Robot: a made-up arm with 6 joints.
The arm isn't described. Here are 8 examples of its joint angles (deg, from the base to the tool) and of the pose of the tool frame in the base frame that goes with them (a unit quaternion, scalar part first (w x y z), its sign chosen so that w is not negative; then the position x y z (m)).
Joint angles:
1: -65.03 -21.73 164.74 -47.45 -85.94 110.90
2: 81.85 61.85 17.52 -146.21 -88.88 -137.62
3: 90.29 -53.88 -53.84 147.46 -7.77 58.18
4: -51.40 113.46 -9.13 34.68 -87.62 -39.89
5: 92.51 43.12 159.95 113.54 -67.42 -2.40
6: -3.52 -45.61 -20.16 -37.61 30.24 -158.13
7: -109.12 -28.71 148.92 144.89 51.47 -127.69
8: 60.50 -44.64 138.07 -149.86 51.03 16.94
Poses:
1: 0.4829 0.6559 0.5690 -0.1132 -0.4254 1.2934 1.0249
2: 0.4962 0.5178 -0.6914 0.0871 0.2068 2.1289 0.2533
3: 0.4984 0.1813 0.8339 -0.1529 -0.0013 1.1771 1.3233
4: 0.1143 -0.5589 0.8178 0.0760 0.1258 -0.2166 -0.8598
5: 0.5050 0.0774 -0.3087 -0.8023 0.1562 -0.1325 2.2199
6: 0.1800 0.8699 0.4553 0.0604 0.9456 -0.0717 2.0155
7: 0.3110 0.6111 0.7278 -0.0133 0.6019 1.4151 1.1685
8: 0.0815 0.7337 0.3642 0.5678 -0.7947 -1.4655 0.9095
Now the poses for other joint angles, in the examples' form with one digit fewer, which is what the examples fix.
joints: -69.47 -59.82 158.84 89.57 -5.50 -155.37
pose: 0.144 0.156 -0.800 0.562 -0.446 1.325 -0.141
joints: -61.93 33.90 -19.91 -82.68 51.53 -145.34
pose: 0.478 -0.830 0.245 0.149 0.731 -1.521 0.202
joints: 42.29 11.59 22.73 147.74 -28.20 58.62
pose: 0.385 0.680 0.603 -0.164 1.343 1.203 1.911
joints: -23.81 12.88 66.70 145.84 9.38 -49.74
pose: 0.040 -0.624 -0.710 -0.324 1.050 -0.419 2.637
